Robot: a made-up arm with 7 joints.
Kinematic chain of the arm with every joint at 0, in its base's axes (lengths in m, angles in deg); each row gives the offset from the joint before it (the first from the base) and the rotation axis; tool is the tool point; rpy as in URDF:
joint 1: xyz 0 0 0.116 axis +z
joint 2: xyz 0 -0.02 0.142 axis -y
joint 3: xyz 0 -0.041 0.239 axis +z
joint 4: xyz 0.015 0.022 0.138 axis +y
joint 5: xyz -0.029 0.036 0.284 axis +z
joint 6: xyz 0 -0.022 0.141 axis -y
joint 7: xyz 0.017 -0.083 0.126 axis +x
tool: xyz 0 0 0 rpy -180 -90 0
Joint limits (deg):
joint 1: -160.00..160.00
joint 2: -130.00..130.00
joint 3: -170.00..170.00
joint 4: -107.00..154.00
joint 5: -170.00..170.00
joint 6: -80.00..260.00
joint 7: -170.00..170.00
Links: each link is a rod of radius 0.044 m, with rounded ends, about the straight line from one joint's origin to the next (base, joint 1, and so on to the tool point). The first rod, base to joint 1, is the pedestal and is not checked.
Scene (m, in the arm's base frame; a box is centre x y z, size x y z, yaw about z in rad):
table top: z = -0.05
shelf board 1: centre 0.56 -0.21 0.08 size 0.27 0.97 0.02 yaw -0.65
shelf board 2: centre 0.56 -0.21 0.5 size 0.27 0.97 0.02 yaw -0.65
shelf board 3: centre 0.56 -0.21 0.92 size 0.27 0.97 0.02 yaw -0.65
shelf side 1: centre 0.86 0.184 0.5 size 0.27 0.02 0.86 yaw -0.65
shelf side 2: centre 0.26 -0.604 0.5 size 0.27 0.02 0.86 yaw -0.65
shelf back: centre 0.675 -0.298 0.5 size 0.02 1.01 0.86 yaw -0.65
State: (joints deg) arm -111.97 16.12 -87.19 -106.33 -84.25 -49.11 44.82
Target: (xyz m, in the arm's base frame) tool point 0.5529 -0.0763 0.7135
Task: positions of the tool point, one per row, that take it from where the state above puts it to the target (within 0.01 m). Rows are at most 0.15 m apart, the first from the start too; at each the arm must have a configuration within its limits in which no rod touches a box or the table.
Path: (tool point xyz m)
1: 0.4246 0.0007 0.4557
2: 0.4382 0.0249 0.5798
3: 0.4099 0.0324 0.7135
4: 0.4669 -0.0012 0.7113
5: 0.5137 -0.0400 0.7116
6: 0.5529 -0.0763 0.7135

